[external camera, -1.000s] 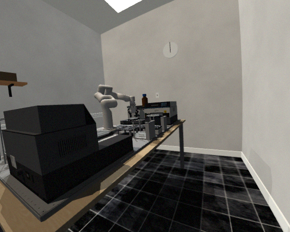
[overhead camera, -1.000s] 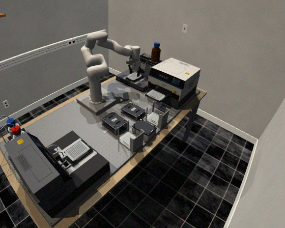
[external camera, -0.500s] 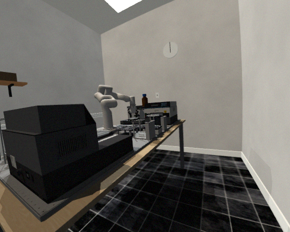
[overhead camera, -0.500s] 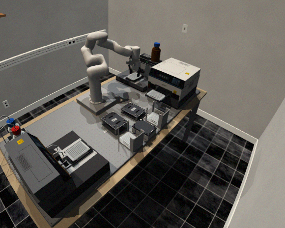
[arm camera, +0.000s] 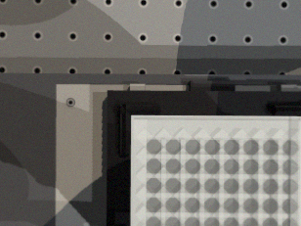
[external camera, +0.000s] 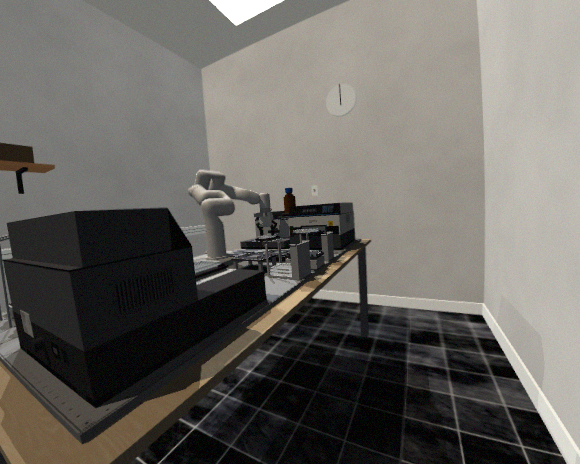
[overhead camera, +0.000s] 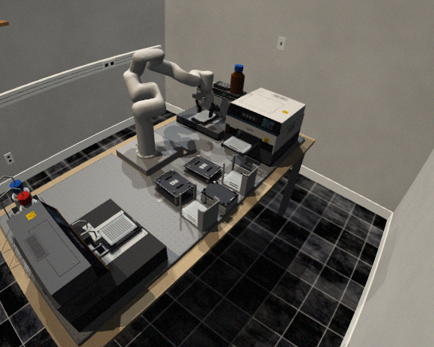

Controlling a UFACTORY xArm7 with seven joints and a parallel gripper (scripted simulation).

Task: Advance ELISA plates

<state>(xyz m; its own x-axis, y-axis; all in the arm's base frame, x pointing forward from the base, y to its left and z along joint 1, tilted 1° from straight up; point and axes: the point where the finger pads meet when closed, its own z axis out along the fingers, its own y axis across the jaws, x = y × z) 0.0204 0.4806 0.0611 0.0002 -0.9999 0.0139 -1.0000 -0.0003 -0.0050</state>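
Right now my hand is 30 mm above the dispenser tray. From my hand the other things lie so: brown bottle: 110 mm ahead, 180 mm to the left, 200 mm above; then N6 label: 300 mm ahead, 290 mm to the right, 90 mm below; then dispenser: 180 mm to the left.
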